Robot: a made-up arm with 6 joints. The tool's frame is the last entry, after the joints. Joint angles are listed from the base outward. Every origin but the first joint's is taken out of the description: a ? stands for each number. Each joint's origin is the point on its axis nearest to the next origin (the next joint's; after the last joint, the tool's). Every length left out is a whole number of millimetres.
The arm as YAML. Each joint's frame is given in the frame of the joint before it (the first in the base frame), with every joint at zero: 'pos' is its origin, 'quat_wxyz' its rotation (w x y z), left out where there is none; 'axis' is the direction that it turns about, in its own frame. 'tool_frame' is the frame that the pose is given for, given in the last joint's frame.
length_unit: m
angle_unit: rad
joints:
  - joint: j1
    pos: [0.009, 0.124, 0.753]
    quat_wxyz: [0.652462, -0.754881, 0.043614, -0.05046]
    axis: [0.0, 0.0, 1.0]
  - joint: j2
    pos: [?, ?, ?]
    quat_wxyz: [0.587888, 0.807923, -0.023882, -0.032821]
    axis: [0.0, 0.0, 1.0]
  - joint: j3
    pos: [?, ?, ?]
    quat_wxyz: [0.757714, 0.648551, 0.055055, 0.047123]
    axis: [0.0, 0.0, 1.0]
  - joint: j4
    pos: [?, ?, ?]
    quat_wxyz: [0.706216, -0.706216, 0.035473, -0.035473]
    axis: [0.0, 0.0, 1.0]
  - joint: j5
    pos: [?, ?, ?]
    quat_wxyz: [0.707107, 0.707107, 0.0, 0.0]
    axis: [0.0, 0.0, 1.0]
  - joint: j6
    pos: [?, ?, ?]
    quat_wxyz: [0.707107, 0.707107, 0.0, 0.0]
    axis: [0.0, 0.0, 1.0]
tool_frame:
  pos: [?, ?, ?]
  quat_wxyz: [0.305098, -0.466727, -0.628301, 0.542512]
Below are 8 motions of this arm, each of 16 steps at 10 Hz.
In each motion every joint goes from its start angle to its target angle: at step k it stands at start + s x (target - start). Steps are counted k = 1, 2, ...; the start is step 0. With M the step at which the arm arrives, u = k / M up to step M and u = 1 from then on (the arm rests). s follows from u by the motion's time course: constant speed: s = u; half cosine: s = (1 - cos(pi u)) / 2; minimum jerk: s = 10 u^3 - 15 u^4 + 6 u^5.
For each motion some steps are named. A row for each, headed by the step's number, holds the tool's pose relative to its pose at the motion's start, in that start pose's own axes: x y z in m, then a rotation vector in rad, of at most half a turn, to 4 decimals.
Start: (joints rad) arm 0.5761 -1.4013 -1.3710 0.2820 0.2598 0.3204
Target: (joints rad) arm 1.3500 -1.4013 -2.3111 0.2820 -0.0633 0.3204
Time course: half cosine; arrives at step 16
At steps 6, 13, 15, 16:
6: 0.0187 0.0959 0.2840 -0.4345 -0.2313 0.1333
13: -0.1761 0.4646 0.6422 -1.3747 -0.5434 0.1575
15: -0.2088 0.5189 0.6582 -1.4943 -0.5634 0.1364
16: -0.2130 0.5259 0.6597 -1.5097 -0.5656 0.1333

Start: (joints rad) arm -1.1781 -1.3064 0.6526 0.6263 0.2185 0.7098
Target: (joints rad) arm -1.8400 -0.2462 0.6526 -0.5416 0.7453 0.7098
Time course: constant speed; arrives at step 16
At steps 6, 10, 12, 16:
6: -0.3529 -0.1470 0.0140 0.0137 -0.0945 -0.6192
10: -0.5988 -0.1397 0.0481 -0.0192 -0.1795 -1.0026
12: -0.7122 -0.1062 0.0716 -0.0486 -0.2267 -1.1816
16: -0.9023 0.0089 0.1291 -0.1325 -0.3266 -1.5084

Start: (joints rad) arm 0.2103 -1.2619 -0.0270 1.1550 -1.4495 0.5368
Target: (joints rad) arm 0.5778 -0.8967 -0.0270 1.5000 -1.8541 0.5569
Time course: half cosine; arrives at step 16
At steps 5, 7, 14, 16:
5: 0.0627 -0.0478 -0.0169 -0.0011 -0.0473 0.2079
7: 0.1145 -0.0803 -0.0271 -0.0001 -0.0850 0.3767
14: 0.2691 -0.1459 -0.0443 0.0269 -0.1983 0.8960
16: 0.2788 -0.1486 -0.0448 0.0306 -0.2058 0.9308

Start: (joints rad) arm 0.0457 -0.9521 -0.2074 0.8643 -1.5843 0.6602
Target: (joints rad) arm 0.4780 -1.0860 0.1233 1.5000 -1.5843 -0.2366
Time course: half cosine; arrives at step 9
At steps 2, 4, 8, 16:
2: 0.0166 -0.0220 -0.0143 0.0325 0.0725 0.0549
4: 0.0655 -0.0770 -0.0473 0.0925 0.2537 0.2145
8: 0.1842 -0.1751 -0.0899 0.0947 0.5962 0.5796
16: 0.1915 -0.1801 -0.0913 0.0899 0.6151 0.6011

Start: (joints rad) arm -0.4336 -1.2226 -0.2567 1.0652 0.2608 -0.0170
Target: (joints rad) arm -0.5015 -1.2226 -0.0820 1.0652 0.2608 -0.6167
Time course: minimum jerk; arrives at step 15
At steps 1, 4, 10, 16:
1: 0.0002 -0.0001 -0.0004 0.0007 0.0016 0.0006
4: 0.0086 -0.0048 -0.0192 0.0321 0.0744 0.0283
10: 0.0489 -0.0203 -0.1262 0.1937 0.4746 0.2106
16: 0.0591 -0.0218 -0.1597 0.2386 0.5972 0.2769

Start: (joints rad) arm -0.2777 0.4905 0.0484 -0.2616 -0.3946 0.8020
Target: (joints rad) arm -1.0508 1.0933 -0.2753 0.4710 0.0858 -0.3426
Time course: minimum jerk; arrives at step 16
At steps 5, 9, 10, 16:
5: -0.0426 0.0608 -0.1397 0.2752 0.3942 0.0131
9: -0.1672 0.3613 -0.4049 0.9899 1.2307 0.3209
10: -0.1939 0.4623 -0.4405 1.1612 1.4045 0.4690
16: -0.2370 0.7339 -0.4627 1.5259 1.7597 0.9895

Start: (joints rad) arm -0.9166 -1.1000 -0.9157 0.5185 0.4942 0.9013
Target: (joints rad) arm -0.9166 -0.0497 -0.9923 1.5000 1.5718 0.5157
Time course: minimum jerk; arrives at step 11
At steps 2, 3, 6, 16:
2: 0.0141 0.0211 -0.0393 0.0185 0.0970 -0.0084
3: 0.0329 0.0643 -0.1129 0.0421 0.2776 -0.0226
6: -0.0389 0.3452 -0.4665 -0.0872 1.1774 -0.0764
16: -0.3021 0.5792 -0.6403 -0.5633 1.7083 -0.1026

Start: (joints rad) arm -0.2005 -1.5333 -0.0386 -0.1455 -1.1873 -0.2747
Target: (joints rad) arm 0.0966 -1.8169 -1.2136 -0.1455 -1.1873 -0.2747
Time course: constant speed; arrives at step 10
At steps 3, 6, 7, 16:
3: 0.0205 -0.1995 0.1728 -0.3903 -0.0809 -0.0625
6: -0.0143 -0.3222 0.3998 -0.7762 -0.1176 -0.1496
7: -0.0361 -0.3424 0.4808 -0.9030 -0.1189 -0.1830
16: -0.1188 -0.3379 0.7206 -1.2752 -0.0867 -0.2927

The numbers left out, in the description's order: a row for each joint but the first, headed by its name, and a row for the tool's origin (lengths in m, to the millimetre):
j2: -0.083 0.089 0.0
j3: -0.015 -0.201 0.0
j4: -0.022 -0.571 0.0
j5: -0.262 0.036 0.0
j6: 0.023 -0.009 0.0
tool: -0.03 0.037 0.0

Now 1 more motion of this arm.
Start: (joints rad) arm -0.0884 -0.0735 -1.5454 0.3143 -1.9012 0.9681
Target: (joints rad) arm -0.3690 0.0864 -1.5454 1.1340 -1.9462 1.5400
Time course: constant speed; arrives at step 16
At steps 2, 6, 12, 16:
2: 0.0183 0.0204 -0.0386 0.0654 -0.1422 -0.0395
6: 0.0637 0.0611 -0.1138 0.1876 -0.4307 -0.1267
12: 0.1538 0.1186 -0.2188 0.3551 -0.8685 -0.2722
16: 0.2278 0.1523 -0.2812 0.4615 -1.1602 -0.3745

